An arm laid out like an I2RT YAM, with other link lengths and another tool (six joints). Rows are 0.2 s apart.
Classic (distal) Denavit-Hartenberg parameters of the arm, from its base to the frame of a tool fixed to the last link. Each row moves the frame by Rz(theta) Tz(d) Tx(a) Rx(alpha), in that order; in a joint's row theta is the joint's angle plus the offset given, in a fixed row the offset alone. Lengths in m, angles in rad.
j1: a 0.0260; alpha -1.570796; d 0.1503; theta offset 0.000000
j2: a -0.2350; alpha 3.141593; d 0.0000; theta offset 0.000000
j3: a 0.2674; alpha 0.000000; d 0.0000; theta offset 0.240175
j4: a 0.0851; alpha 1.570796; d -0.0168; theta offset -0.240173
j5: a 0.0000; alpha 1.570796; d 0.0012; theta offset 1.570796
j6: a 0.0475; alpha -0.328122; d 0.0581; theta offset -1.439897
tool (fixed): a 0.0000; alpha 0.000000; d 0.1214; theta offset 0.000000
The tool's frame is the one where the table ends.
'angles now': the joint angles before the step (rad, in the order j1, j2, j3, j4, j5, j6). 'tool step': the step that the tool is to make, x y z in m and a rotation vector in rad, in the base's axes. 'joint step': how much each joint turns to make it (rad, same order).
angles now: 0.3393 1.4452 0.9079 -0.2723 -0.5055 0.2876
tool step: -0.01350 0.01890 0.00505 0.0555 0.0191 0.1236
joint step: -0.0044 0.0012 0.0173 -0.0508 -0.1299 -0.0647
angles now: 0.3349 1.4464 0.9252 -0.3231 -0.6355 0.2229
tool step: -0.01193 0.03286 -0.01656 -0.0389 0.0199 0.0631
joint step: 0.0940 0.0644 0.0242 0.0104 0.0419 0.0057
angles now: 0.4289 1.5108 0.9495 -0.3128 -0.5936 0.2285
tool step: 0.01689 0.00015 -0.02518 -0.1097 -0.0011 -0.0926
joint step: 0.0516 0.1056 0.0489 0.0367 0.1681 0.0557
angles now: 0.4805 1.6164 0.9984 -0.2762 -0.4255 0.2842
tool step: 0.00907 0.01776 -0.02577 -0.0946 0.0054 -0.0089
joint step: 0.0639 0.1390 0.0904 0.0011 0.1076 0.0100
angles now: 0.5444 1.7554 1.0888 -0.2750 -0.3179 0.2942
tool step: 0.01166 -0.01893 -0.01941 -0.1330 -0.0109 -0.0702
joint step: 0.0069 0.0721 0.0444 -0.0333 0.1419 -0.0036
